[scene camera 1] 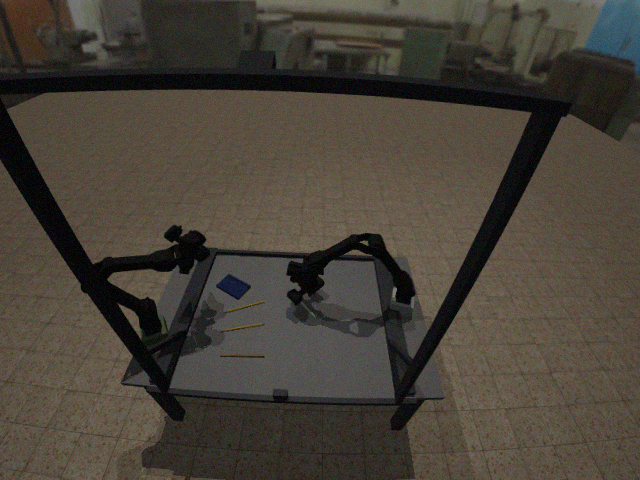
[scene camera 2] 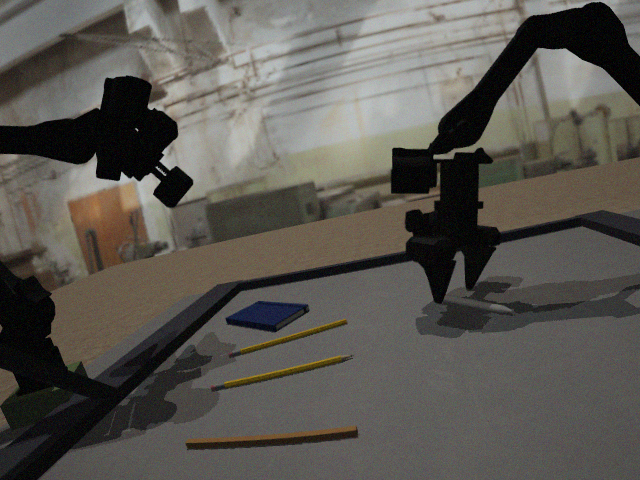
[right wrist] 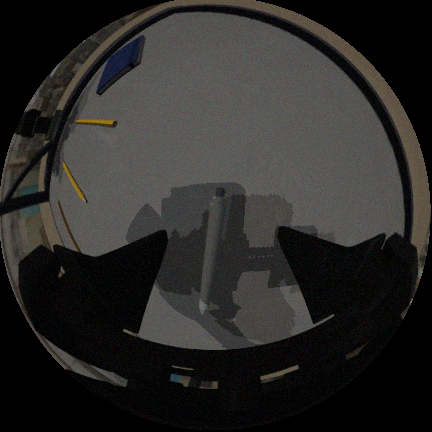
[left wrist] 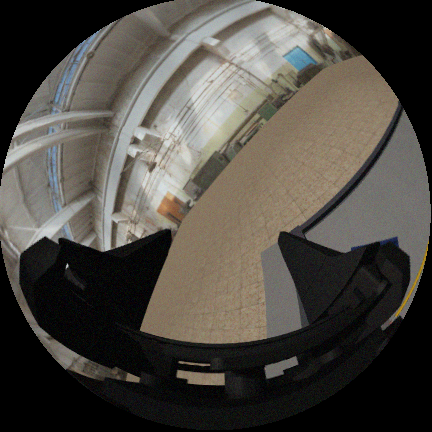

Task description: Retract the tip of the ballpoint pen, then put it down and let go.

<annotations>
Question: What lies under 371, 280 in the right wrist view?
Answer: My right gripper.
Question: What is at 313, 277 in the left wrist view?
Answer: My left gripper.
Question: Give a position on a dark frame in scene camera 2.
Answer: At 44, 443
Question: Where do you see a blue notebook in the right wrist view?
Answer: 127, 57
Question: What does the blue notebook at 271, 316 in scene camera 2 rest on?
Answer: The table.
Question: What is my left gripper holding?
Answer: Nothing.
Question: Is my left gripper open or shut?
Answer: Open.
</annotations>
